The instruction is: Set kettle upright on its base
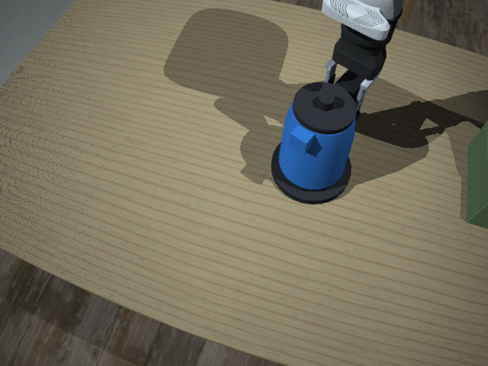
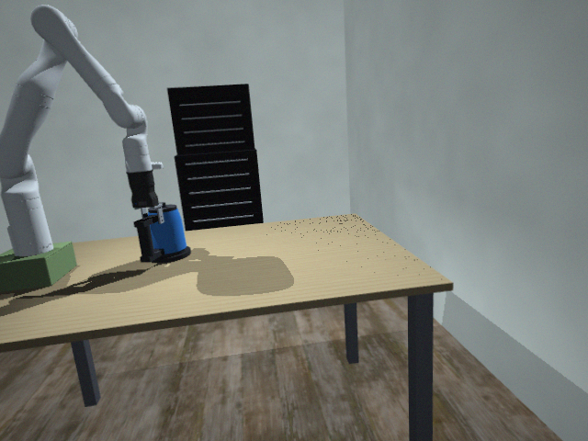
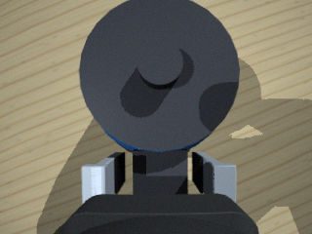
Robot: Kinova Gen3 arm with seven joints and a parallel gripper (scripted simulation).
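The blue kettle lies 5 cm below my hand, 3 cm to the left of it and 1 cm ahead of it. Round my hand: black round base: 15 cm below, 6 cm to the left, 1 cm ahead.
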